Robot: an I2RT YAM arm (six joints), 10 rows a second.
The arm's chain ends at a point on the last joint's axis. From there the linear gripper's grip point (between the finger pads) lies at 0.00 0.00 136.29 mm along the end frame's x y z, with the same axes.
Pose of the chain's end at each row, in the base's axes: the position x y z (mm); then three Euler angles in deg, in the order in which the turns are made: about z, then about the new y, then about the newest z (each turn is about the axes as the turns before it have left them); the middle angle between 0 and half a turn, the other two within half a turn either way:
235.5 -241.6 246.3 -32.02 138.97 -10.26
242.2 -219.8 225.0 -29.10 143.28 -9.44
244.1 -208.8 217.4 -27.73 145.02 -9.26
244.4 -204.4 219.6 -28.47 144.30 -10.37
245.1 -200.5 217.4 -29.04 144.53 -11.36
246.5 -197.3 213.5 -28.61 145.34 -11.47
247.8 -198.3 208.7 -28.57 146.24 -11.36
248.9 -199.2 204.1 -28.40 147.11 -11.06
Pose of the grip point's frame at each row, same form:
311.4 -289.0 143.5 -32.02 138.97 -10.26
313.4 -259.4 115.8 -29.10 143.28 -9.44
313.3 -245.2 105.7 -27.73 145.02 -9.26
314.3 -242.3 108.9 -28.47 144.30 -10.37
314.2 -238.9 106.4 -29.04 144.53 -11.36
314.5 -234.4 101.4 -28.61 145.34 -11.47
314.3 -234.5 95.4 -28.57 146.24 -11.36
314.0 -234.4 89.7 -28.40 147.11 -11.06

